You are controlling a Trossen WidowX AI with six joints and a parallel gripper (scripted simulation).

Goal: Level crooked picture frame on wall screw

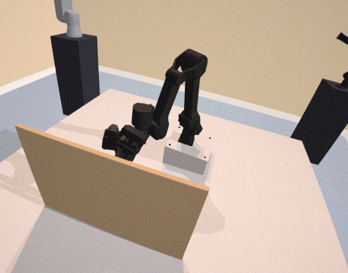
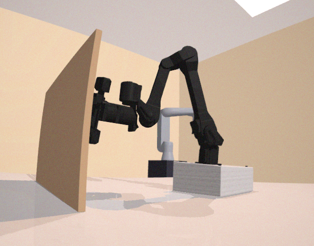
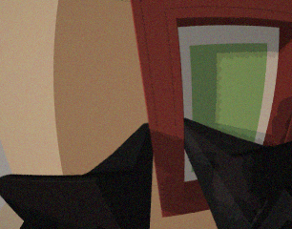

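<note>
My gripper tip is now 5 cm above the picture frame, 1 cm to the left of it and 1 cm short of it. Round my gripper tip: tan wall board: 7 cm below, 2 cm ahead.
</note>
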